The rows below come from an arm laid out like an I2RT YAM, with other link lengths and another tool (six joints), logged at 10 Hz.
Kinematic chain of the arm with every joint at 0, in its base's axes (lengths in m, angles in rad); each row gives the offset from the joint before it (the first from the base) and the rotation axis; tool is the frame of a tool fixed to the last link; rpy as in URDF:
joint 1: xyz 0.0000 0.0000 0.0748 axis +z
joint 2: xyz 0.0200 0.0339 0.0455 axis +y
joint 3: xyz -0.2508 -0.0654 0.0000 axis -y
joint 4: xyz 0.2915 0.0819 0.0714 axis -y
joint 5: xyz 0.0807 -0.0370 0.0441 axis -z
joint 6: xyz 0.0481 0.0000 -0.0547 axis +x
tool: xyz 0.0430 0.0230 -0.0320 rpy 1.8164 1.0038 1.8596
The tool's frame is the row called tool.
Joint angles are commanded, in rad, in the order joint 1, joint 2, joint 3, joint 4, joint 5, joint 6. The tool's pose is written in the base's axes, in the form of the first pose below.
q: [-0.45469 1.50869 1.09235 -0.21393 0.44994 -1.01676]
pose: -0.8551, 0.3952, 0.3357, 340.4; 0.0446, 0.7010, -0.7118, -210.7; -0.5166, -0.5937, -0.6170, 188.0; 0, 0, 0, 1
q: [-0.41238 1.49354 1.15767 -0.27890 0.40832 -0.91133]
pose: -0.8024, 0.4338, 0.4098, 355.1; 0.0655, 0.7466, -0.6621, -191.4; -0.5932, -0.5044, -0.6275, 210.0; 0, 0, 0, 1
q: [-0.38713 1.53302 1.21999 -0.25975 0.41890 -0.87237]
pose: -0.7637, 0.4670, 0.4458, 374.6; 0.0678, 0.7447, -0.6640, -187.9; -0.6420, -0.4768, -0.6004, 221.4; 0, 0, 0, 1
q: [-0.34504 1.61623 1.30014 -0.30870 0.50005 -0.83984]
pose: -0.7871, 0.4764, 0.3918, 390.9; 0.0957, 0.7218, -0.6854, -180.6; -0.6094, -0.5020, -0.6137, 216.7; 0, 0, 0, 1
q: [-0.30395 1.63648 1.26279 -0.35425 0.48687 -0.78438]
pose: -0.8231, 0.4325, 0.3679, 389.5; 0.1188, 0.7648, -0.6332, -158.7; -0.5553, -0.4775, -0.6810, 188.4; 0, 0, 0, 1
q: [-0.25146 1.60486 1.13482 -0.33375 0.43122 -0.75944]
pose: -0.8564, 0.3494, 0.3801, 377.1; 0.0915, 0.8273, -0.5543, -127.4; -0.5081, -0.4399, -0.7405, 152.1; 0, 0, 0, 1
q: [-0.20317 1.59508 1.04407 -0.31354 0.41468 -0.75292]
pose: -0.8862, 0.2799, 0.3692, 365.7; 0.0576, 0.8572, -0.5117, -103.9; -0.4598, -0.4322, -0.7758, 123.7; 0, 0, 0, 1
